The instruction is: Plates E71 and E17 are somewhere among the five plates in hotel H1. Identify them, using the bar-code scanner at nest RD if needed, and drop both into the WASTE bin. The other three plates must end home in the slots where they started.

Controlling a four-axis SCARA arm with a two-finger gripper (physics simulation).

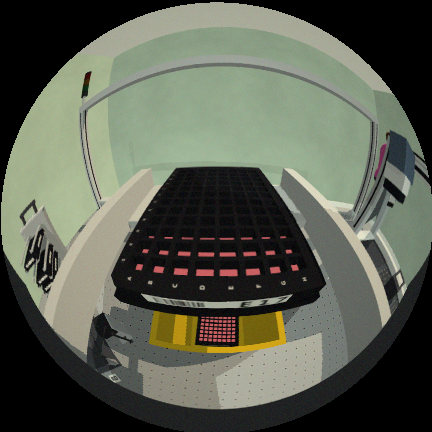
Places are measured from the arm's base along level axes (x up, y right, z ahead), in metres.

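Where they show: gripper, fingertip midpoint: (216, 176).
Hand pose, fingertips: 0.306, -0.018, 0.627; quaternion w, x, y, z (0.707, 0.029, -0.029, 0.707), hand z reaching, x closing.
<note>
After its pixels a point has its place, as x, y, z.
My gripper (216, 176) {0.306, -0.018, 0.627} is shut on the black well plate E17 (220, 292) {0.303, -0.010, 0.544}, with one finger along each long side. The plate's front label reads E17 beside a bar code, and pink shows in its nearer rows of wells. The yellow bin (245, 349) {0.213, 0.014, 0.526} lies beyond and below the plate's front edge, and the held plate hides part of it. A black plate with pink wells (218, 330) {0.032, -0.010, 0.573} is inside the bin; its label cannot be read. Hotel H1 (46, 222) {0.236, -0.475, 0.613} stands at the far left with several black plates in it.
The small black scanner (105, 326) {0.095, -0.216, 0.504} and the dark nest (102, 351) {0.018, -0.270, 0.417} are at the lower left, partly behind the left finger. A grey frame (225, 61) {0.584, -0.021, 1.006} spans the back. A light tower (86, 85) {0.744, -0.687, 1.020} stands at the upper left. A screen on an arm (401, 157) is at the right.
</note>
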